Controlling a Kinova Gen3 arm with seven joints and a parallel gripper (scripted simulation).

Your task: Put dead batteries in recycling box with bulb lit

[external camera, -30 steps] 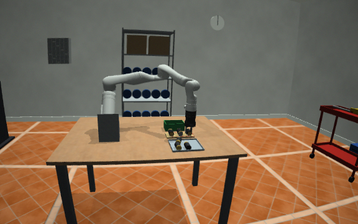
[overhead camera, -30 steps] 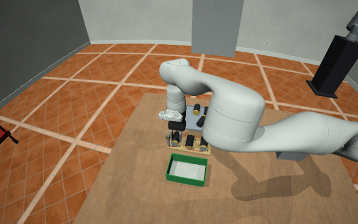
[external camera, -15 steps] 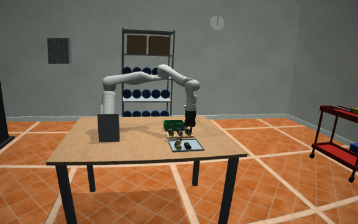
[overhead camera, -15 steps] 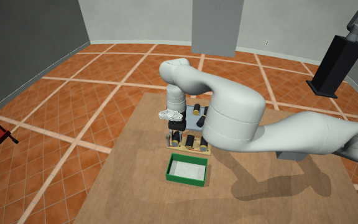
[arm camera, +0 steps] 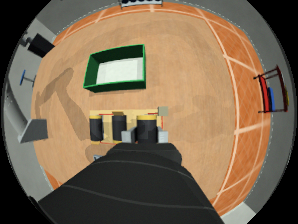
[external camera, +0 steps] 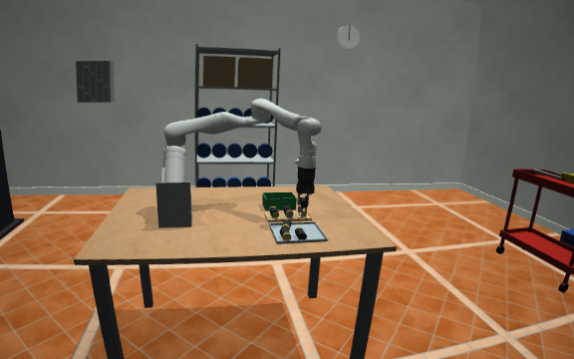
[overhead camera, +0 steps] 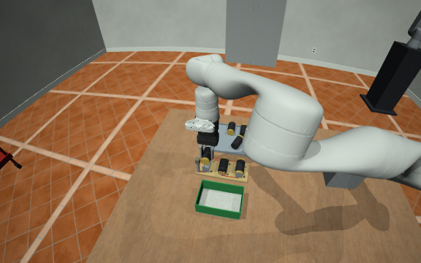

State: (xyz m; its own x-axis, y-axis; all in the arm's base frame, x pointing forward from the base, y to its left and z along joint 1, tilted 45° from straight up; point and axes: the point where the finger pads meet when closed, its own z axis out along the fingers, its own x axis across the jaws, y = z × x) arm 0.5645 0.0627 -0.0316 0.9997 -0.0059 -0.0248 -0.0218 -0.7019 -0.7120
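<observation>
The green recycling box lies 150 mm to the left of my hand, 80 mm behind it and 60 mm below it. Also, from my hand: grey tray: 180 mm to the right, 80 mm below, 70 mm behind.
</observation>
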